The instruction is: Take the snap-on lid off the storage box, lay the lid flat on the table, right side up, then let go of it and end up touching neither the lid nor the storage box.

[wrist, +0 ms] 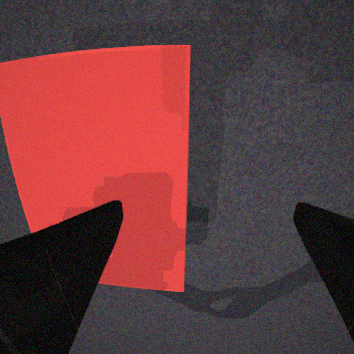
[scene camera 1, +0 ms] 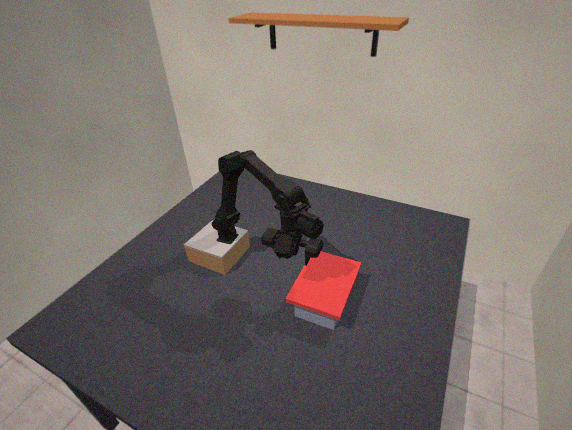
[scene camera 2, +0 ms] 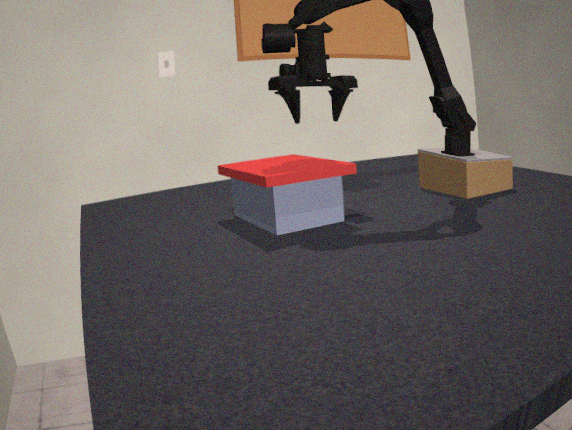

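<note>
The red lid [scene camera 1: 327,287] [scene camera 2: 285,167] [wrist: 100,125] lies level on top of the blue-grey storage box [scene camera 1: 315,317] [scene camera 2: 310,202], overhanging its walls. The box stands upright on the table. My gripper [scene camera 2: 317,121] [wrist: 208,210] is open and empty, pointing down, above the height of the lid and apart from it. In the wrist view the left finger overlaps the lid's near part, while the right finger is over the table, past the lid's right edge. In scene camera 1 the fingers are mostly hidden by the gripper's body.
The arm's base stands on a tan block with a pale top [scene camera 1: 206,261] [scene camera 2: 442,175], beside the box on the dark table [scene camera 1: 150,390] [scene camera 2: 300,320]. A wooden shelf [scene camera 1: 320,21] is on the wall, high above the table.
</note>
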